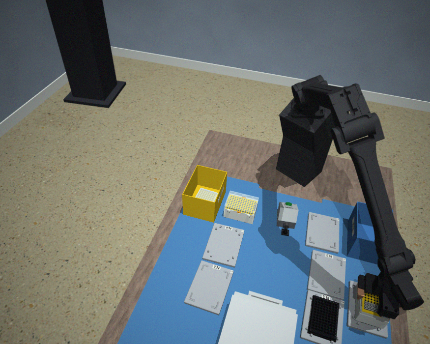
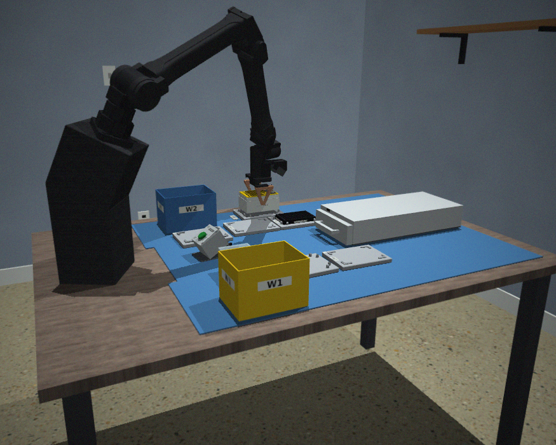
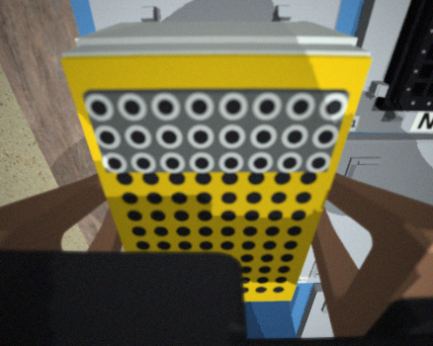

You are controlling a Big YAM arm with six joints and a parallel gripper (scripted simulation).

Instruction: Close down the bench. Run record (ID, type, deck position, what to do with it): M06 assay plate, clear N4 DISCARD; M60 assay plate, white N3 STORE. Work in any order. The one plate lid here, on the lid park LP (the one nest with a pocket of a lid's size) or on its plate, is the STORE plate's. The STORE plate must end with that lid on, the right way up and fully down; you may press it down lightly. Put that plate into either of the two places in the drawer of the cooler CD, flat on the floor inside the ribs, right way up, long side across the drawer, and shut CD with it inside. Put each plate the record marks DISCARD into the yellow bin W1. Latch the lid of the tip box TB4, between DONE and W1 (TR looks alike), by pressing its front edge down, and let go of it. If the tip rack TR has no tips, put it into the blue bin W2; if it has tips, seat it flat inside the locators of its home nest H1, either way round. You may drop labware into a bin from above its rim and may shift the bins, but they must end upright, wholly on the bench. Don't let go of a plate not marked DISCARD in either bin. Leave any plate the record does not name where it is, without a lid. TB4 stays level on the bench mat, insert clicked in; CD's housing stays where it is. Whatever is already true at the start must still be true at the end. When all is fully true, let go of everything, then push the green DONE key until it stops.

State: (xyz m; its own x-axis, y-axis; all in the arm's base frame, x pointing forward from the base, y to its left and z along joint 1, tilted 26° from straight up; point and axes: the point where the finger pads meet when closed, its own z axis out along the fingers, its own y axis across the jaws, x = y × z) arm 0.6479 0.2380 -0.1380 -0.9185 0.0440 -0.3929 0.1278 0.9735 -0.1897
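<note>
Right now my hand is 10 mm past the tip rack TR and 10 mm below it. Also, from my hand: nest N3: 100 mm behind, 130 mm to the right, 50 mm below; black plate: 70 mm ahead, 150 mm to the right, 40 mm below; home nest H1: 50 mm below.
</note>
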